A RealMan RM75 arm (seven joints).
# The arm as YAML. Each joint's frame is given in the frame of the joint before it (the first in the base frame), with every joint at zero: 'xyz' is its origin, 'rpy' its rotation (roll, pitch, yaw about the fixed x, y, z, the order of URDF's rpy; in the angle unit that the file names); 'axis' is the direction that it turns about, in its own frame. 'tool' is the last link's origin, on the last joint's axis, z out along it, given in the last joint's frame.
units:
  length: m
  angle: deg
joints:
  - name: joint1
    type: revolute
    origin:
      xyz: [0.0, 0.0, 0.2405]
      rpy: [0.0, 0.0, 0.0]
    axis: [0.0, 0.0, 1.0]
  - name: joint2
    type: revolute
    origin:
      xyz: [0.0, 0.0, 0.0]
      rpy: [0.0, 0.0, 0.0]
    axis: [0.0, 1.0, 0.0]
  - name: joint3
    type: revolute
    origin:
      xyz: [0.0, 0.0, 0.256]
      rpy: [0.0, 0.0, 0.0]
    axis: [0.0, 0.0, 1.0]
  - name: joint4
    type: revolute
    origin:
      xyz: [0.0, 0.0, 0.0]
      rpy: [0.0, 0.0, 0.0]
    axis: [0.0, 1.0, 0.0]
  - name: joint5
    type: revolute
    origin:
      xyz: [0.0, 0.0, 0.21]
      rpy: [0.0, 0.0, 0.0]
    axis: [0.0, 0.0, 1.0]
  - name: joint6
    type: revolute
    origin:
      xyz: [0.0, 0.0, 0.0]
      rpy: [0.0, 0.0, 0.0]
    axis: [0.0, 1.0, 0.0]
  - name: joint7
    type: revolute
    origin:
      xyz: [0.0, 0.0, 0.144]
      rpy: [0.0, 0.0, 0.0]
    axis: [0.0, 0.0, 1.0]
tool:
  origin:
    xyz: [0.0, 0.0, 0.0]
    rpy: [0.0, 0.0, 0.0]
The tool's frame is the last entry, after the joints.
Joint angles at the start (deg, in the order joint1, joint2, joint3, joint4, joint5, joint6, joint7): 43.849, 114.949, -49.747, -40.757, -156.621, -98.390, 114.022
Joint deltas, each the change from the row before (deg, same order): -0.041, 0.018, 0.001, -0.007, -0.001, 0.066, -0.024; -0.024, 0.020, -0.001, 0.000, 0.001, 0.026, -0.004; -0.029, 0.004, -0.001, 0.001, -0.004, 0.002, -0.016; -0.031, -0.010, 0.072, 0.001, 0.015, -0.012, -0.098; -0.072, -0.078, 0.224, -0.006, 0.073, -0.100, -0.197; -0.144, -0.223, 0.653, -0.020, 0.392, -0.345, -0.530; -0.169, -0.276, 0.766, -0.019, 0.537, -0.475, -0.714; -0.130, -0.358, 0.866, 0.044, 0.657, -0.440, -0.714; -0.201, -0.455, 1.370, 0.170, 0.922, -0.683, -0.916
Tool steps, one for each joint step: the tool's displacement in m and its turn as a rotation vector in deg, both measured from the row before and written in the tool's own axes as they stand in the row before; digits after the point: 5 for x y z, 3 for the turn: 0.00016, -0.00009, 0.00020, 0.035, -0.027, 0.006; 0.00008, 0.00002, 0.00020, -0.004, -0.010, 0.011; 0.00020, 0.00000, 0.00011, -0.011, 0.006, 0.010; 0.00022, -0.00005, -0.00005, -0.027, -0.068, -0.033; 0.00062, -0.00020, -0.00055, -0.090, -0.211, -0.008; 0.00097, -0.00023, -0.00179, -0.353, -0.766, -0.075; 0.00105, -0.00007, -0.00223, -0.482, -0.950, -0.197; 0.00074, -0.00034, -0.00283, -0.445, -1.151, -0.173; 0.00118, -0.00005, -0.00352, -0.799, -1.729, -0.072
